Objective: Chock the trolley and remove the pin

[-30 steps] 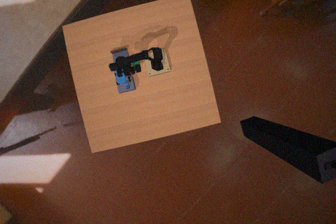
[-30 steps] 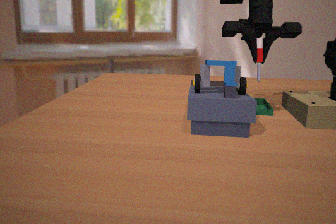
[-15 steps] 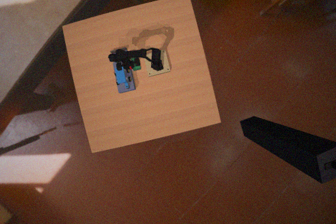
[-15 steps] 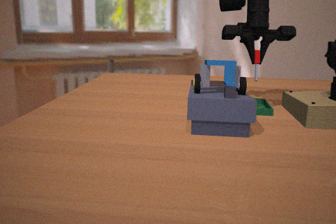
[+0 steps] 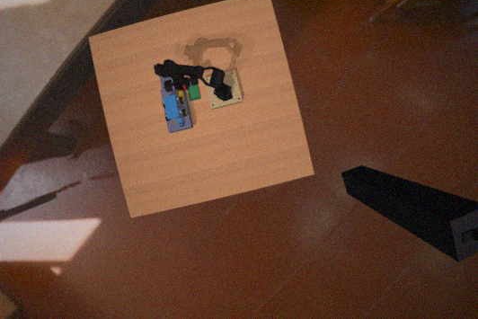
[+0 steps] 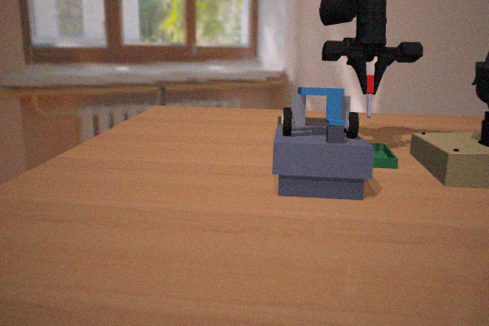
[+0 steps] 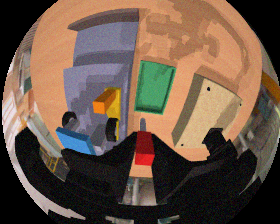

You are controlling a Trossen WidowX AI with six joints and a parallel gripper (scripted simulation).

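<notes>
My gripper tip is now 5 cm short of the yellow chock and 5 cm above it. From my gripper tip the other things lie so: trolley 11 cm ahead, 8 cm to the left, 3 cm below; red-headed stop pin right at my gripper tip.
</notes>
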